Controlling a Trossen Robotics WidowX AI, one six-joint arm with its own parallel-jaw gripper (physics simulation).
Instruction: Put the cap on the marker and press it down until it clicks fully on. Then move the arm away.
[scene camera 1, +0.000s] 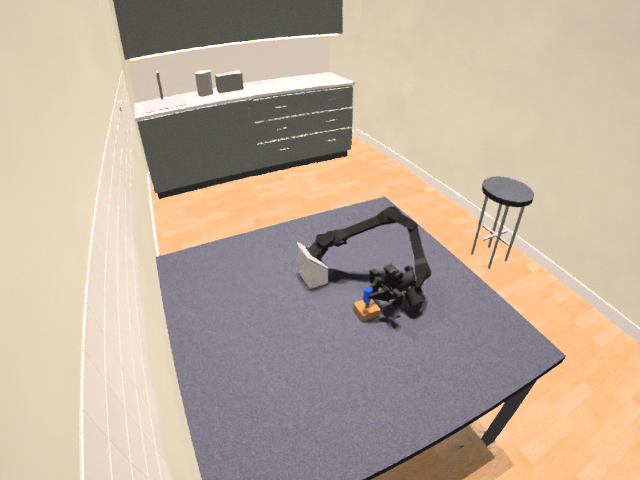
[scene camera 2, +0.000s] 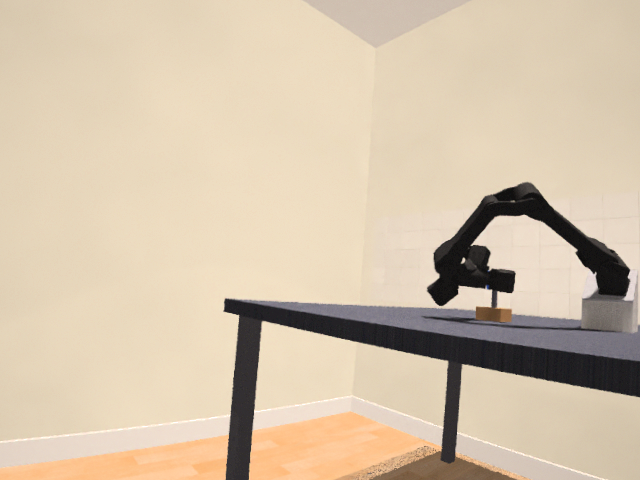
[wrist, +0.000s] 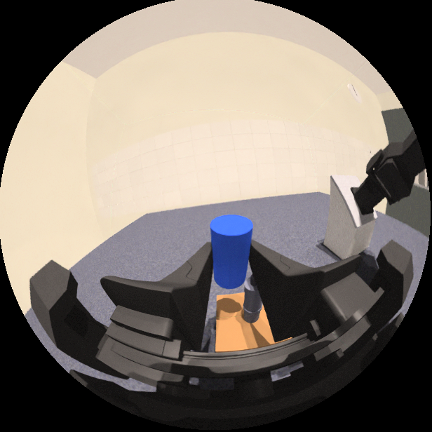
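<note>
A blue cap is held upright between the fingertips. My gripper is shut on it. In scene camera 2 my gripper hides most of the cap. The dark grey marker stands upright in an orange block on the table. The cap is above the marker. In the wrist view the marker shows at the cap's lower right, its upper end close to the cap's lower edge; its tip is not clearly visible there.
The dark blue-grey table carries the arm's pale grey base. The arm arches from the base to the gripper. A round stool and a kitchen counter stand beyond the table.
</note>
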